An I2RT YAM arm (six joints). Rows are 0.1 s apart.
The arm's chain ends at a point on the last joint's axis. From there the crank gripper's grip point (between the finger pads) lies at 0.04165 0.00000 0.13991 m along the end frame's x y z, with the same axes.
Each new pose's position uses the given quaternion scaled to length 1; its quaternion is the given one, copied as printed.
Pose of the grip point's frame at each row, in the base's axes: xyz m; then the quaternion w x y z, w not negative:
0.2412 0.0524 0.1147 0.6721 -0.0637 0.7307 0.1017
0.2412 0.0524 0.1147 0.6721 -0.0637 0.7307 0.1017
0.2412 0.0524 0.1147 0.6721 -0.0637 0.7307 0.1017
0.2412 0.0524 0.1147 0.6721 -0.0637 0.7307 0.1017
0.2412 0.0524 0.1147 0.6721 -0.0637 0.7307 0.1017
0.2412 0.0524 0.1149 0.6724 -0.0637 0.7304 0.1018
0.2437 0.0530 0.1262 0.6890 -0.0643 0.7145 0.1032
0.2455 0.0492 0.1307 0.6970 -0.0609 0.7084 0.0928
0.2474 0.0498 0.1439 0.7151 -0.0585 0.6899 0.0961
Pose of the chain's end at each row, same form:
0.1093 0.0178 0.1668 0.6721 -0.0637 0.7307 0.1017
0.1093 0.0178 0.1668 0.6721 -0.0637 0.7307 0.1017
0.1093 0.0178 0.1668 0.6721 -0.0637 0.7307 0.1017
0.1093 0.0178 0.1668 0.6721 -0.0637 0.7307 0.1017
0.1093 0.0178 0.1668 0.6721 -0.0637 0.7307 0.1017
0.1092 0.0178 0.1669 0.6724 -0.0637 0.7304 0.1018
0.1096 0.0179 0.1719 0.6890 -0.0643 0.7145 0.1032
0.1098 0.0171 0.1739 0.6970 -0.0609 0.7084 0.0928
0.1097 0.0172 0.1797 0.7151 -0.0585 0.6899 0.0961

